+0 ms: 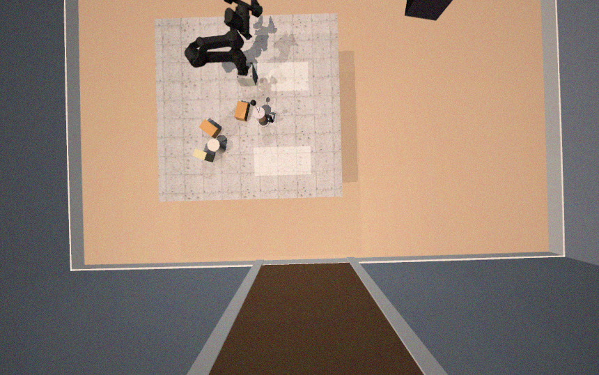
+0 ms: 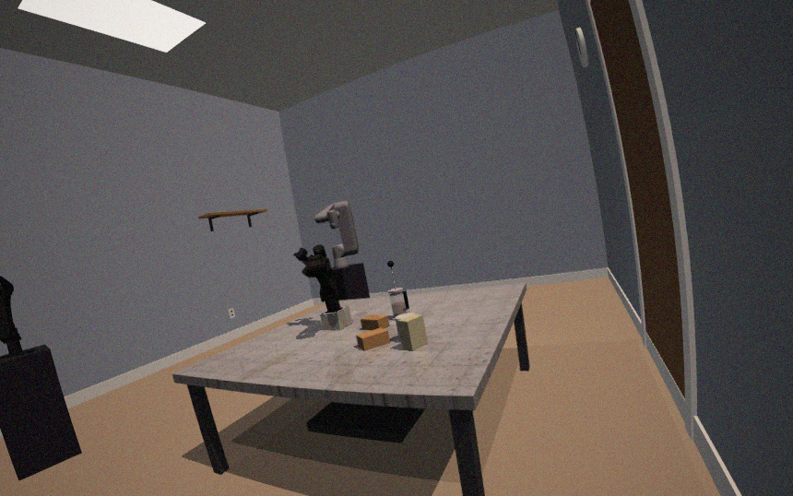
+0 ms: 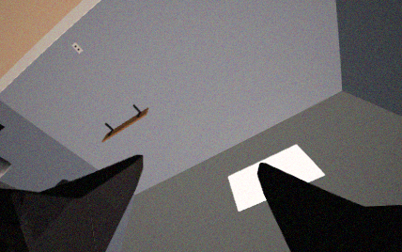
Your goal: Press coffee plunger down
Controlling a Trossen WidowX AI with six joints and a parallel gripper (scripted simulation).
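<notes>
My gripper tip is now 540 mm short of the coffee press, 230 mm above it and 130 mm to the right of it. The rest, counted from my gripper tip: cream block 850 mm ahead, 310 mm below, 240 mm to the right.
</notes>
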